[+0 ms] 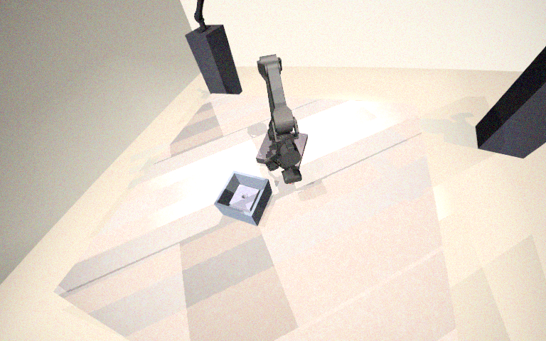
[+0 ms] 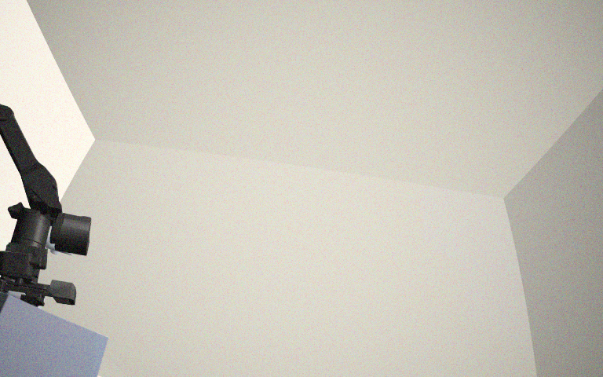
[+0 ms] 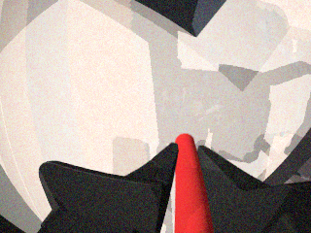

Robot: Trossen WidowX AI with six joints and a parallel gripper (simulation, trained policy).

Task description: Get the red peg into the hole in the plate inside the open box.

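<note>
Right now my gripper tip is 14 cm short of the grey-blue box, 13 cm to the left of it and 2 cm above it. The rest, counted from my gripper tip: red peg: 2 cm above, 1 cm behind.
</note>
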